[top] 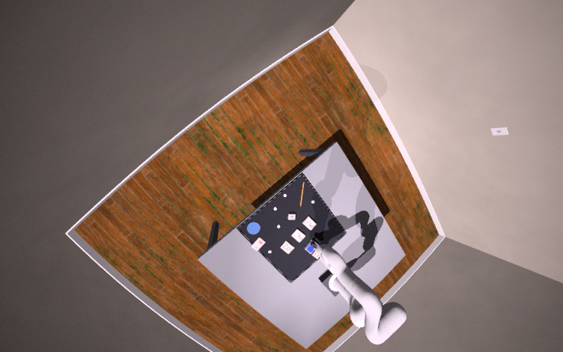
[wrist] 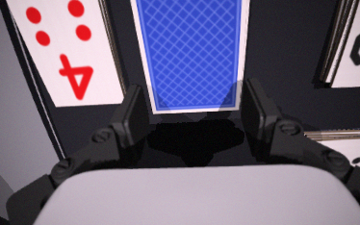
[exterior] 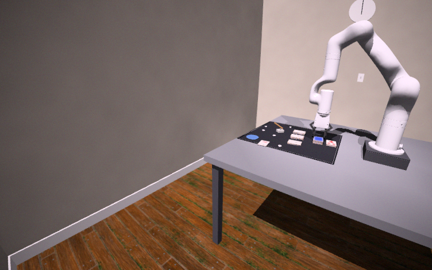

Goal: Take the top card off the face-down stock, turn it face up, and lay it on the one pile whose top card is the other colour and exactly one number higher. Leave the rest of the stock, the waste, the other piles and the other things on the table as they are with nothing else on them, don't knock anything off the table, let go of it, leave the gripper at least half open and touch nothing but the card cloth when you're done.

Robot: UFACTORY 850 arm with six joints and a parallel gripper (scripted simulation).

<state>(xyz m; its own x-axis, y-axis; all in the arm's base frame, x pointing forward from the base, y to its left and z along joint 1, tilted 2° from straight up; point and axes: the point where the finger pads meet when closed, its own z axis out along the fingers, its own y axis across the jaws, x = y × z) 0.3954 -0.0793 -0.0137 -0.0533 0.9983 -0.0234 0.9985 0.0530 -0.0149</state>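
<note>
The red 4 card is 3 cm to the left of my hand and 3 cm below it. The rest, counted from my hand: black card cloth (18 cm ahead, 6 cm below, 2 cm to the left); red 4 (9 cm behind, 4 cm below, 3 cm to the left); black 2 (15 cm ahead, 4 cm below, 3 cm to the left).
</note>
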